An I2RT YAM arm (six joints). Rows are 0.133 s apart.
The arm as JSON. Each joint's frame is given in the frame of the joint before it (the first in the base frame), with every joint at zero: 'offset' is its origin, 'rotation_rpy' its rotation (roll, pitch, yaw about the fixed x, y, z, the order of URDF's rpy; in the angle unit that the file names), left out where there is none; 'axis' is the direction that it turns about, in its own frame. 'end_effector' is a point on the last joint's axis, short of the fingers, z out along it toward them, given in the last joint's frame.
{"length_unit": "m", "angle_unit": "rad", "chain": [
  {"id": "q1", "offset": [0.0, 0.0, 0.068], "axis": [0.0, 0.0, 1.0]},
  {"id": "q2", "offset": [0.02, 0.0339, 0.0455], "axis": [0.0, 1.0, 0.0]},
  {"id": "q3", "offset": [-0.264, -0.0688, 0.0], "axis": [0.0, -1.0, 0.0]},
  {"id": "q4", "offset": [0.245, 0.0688, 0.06], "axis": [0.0, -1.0, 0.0]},
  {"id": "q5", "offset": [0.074, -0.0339, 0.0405], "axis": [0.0, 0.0, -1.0]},
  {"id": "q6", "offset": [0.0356, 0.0, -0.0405], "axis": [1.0, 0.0, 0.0]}
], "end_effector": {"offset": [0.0, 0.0, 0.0], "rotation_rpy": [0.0, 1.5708, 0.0]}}
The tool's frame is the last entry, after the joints.
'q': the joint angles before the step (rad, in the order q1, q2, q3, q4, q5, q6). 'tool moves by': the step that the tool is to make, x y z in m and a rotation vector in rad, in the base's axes. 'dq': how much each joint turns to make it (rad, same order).
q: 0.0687 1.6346 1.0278 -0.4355 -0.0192 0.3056
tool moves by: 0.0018 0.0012 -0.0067 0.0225 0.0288 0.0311
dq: -0.0007 0.0244 0.0042 -0.0075 -0.0369 -0.0157
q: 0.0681 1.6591 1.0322 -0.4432 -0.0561 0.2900
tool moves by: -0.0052 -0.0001 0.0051 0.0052 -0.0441 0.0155
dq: -0.0003 -0.0384 -0.0299 0.0350 -0.0098 -0.0126
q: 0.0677 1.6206 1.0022 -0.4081 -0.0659 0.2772
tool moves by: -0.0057 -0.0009 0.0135 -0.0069 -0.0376 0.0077
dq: -0.0013 -0.0501 -0.0033 -0.0105 0.0032 -0.0126
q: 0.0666 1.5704 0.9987 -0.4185 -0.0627 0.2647
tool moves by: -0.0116 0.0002 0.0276 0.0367 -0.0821 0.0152
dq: -0.0008 -0.0981 -0.0015 -0.0118 -0.0347 0.0052
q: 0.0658 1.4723 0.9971 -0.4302 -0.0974 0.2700
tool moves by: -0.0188 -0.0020 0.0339 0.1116 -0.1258 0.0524
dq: -0.0178 -0.1332 -0.0151 0.0169 -0.1244 0.0178
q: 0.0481 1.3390 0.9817 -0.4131 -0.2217 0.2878
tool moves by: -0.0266 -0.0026 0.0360 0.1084 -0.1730 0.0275
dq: -0.0180 -0.1625 -0.0336 0.0625 -0.0988 0.0528
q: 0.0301 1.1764 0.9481 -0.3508 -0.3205 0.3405
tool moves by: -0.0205 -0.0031 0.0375 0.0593 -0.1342 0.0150
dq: -0.0182 -0.1049 0.0355 0.0072 -0.0563 0.0355
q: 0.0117 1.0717 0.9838 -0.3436 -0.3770 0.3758
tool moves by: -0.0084 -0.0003 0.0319 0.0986 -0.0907 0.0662
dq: -0.0166 -0.0303 0.0643 0.0251 -0.1128 0.0677
